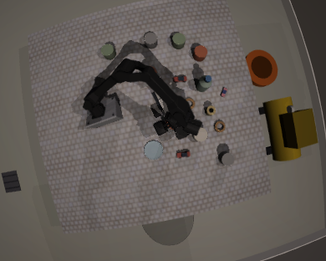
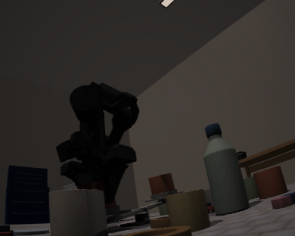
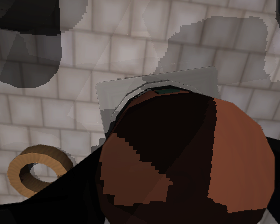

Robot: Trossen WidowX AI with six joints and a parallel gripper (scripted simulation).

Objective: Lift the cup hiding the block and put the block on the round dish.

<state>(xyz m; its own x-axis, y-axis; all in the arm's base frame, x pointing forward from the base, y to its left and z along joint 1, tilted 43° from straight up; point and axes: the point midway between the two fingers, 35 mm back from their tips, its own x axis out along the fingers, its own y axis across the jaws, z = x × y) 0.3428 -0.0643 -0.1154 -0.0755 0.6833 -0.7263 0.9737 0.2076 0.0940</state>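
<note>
The pale blue round dish lies 13 cm behind my gripper tip, 12 cm to the right of it and 5 cm below it. The rest, counted from my gripper tip: bottle (20 cm ahead, 15 cm to the left, 6 cm above); then cream cylinder (13 cm ahead, 8 cm to the right, 2 cm below); then orange cup (2 cm to the right, 1 cm above).
</note>
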